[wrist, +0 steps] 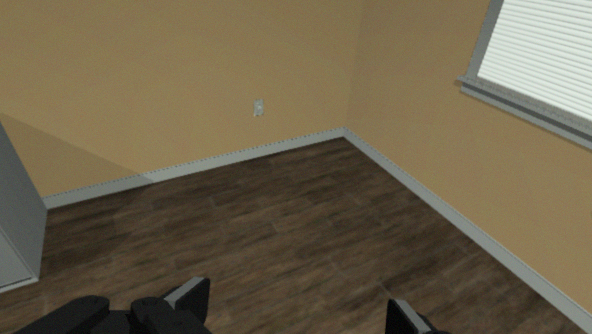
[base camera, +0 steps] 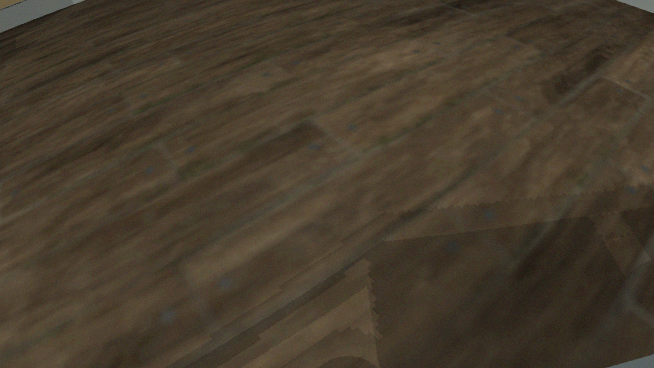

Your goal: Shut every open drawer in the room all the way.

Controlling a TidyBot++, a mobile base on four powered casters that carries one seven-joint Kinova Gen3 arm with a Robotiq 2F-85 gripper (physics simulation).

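Places are measured from the arm's base along level axes (x ahead, y left, z up), in centimetres.
Where they show: gripper, fingertip midpoint: [wrist: 296,309].
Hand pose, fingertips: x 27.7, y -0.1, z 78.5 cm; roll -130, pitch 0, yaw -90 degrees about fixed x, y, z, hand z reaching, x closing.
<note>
Things, the pixels of their top centre, and the offset from my fingertips. "spot": a spot on its surface instead. Level surfaces: height alone.
- grey-white cabinet-like piece, surface spot: [wrist: 25,210] spot: dx +88.9, dy +139.4, dz -96.2 cm
- wood floor, surface height: dz -118.1 cm
- window with blinds, surface spot: [wrist: 545,55] spot: dx +129.6, dy -93.6, dz -15.0 cm
My gripper [wrist: 296,309] is open, with its two dark fingers wide apart at the bottom of the wrist view and no thing held between them. Past the fingers the wood floor shows. Part of a grey-white cabinet-like piece [wrist: 25,210] stands at the left edge of the wrist view; its side panel and a low front edge show, and I cannot tell whether it has a drawer. No open drawer can be made out in either view. The gripper does not show in the base camera view.
Tan walls [wrist: 175,75] meet in a corner behind the wood floor [wrist: 300,215] [base camera: 250,150], with a pale baseboard [wrist: 225,160] along them. A wall outlet [wrist: 258,107] is on the back wall. A window with blinds [wrist: 545,55] is at the upper right. A shadow lies at the base camera view's lower right.
</note>
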